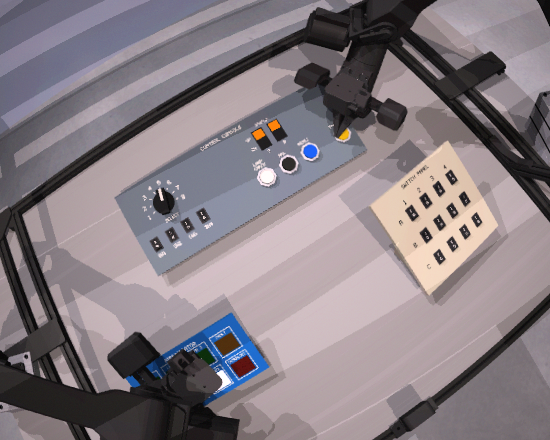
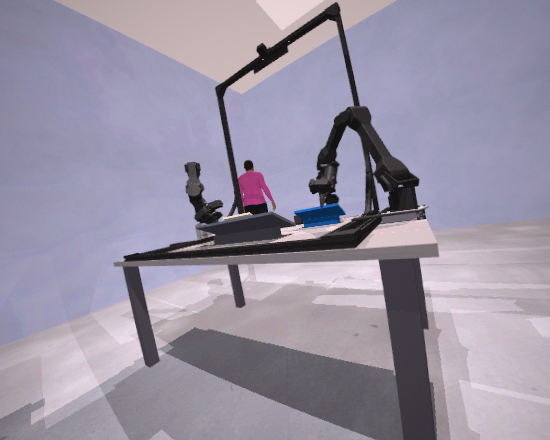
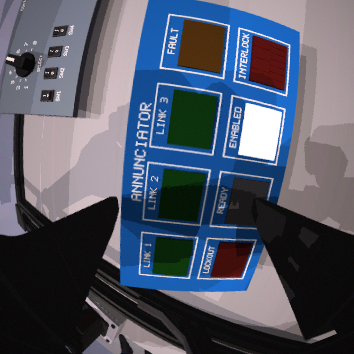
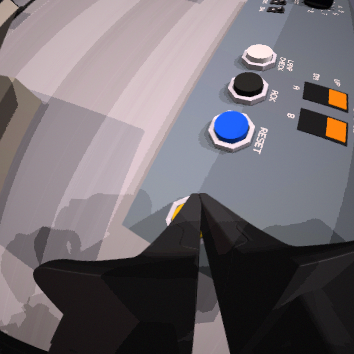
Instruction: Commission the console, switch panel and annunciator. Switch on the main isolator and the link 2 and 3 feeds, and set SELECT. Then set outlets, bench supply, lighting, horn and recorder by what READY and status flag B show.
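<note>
The grey console has a SELECT knob pointing near 5, and status flags A and B with orange on the UP side. My right gripper is shut and empty, its tips at the yellow button, partly hiding it; contact is unclear. On the blue annunciator, the ENABLED lamp is lit white; the READY lamp is dark. My left gripper is open and empty above it. The cream switch panel has small rockers; their positions are unclear.
White, black and blue buttons line the console beside the yellow one. Four small switches sit below the knob. A black frame surrounds the panels. A person in pink stands behind the table.
</note>
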